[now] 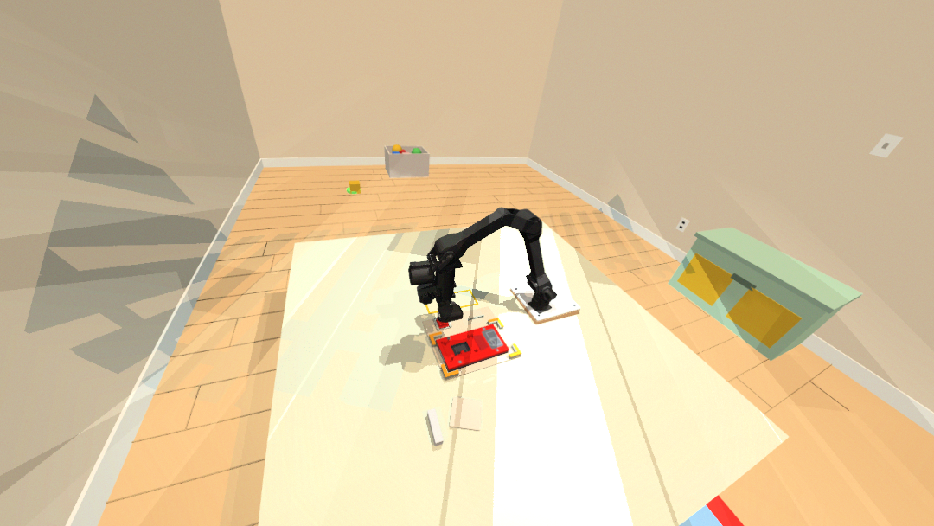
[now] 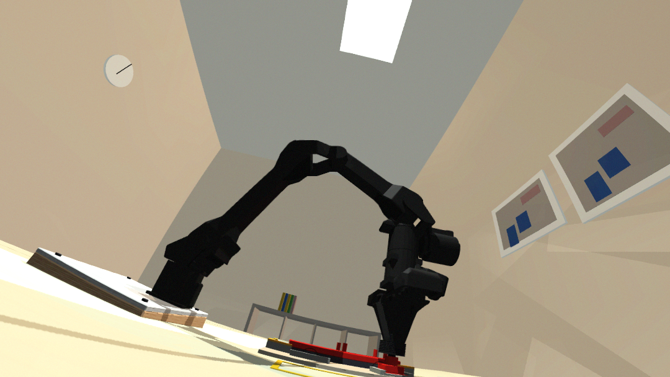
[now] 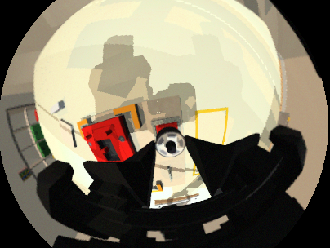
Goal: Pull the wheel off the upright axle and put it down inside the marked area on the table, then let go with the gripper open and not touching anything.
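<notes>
Right now the black axle is 1 cm below my gripper tip. Also, from my gripper tip: ribbed wheel (right at my gripper tip); then white card (30 cm to the left, 8 cm ahead, 4 cm below).
</notes>
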